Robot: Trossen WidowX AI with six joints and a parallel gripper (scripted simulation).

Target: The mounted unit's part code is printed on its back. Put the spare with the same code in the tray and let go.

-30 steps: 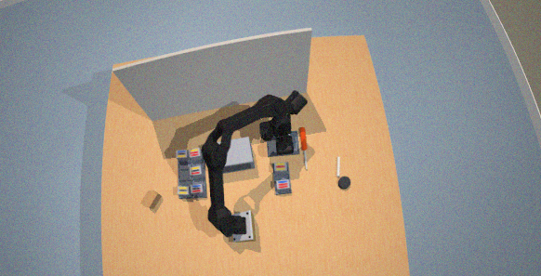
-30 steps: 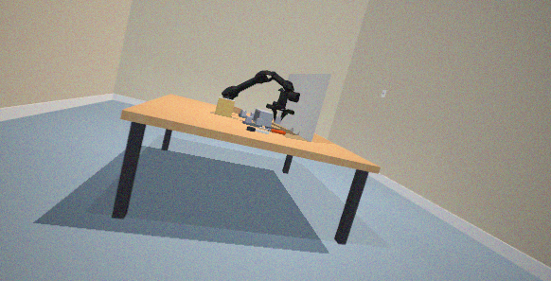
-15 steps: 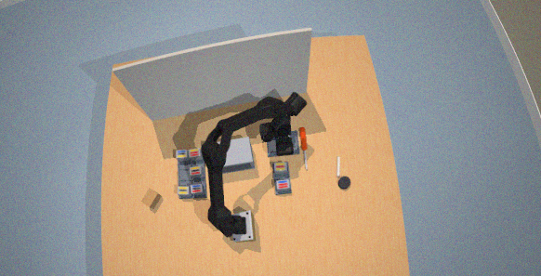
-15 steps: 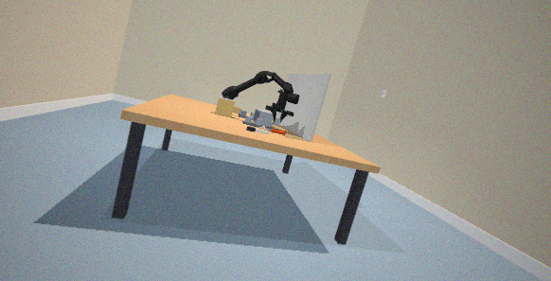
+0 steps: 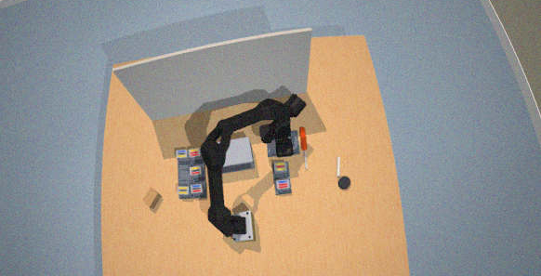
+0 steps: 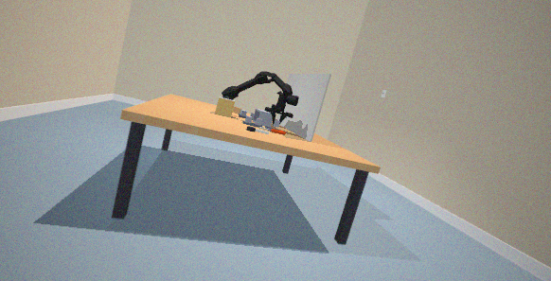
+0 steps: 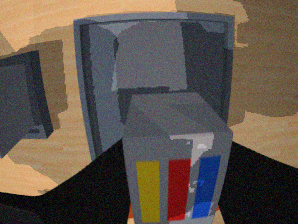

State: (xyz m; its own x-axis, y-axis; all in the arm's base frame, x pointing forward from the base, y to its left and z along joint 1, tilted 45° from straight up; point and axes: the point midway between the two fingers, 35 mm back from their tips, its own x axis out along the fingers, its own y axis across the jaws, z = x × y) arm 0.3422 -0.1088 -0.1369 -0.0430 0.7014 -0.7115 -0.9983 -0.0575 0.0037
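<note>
Now: gripper tip 40 mm above the dark grey tray. Round my gripper tip: white stick (220 mm to the right, 120 mm behind, 30 mm below); then mounted unit (210 mm to the left, 60 mm behind, 10 mm above); then grey spare (20 mm above).
</note>
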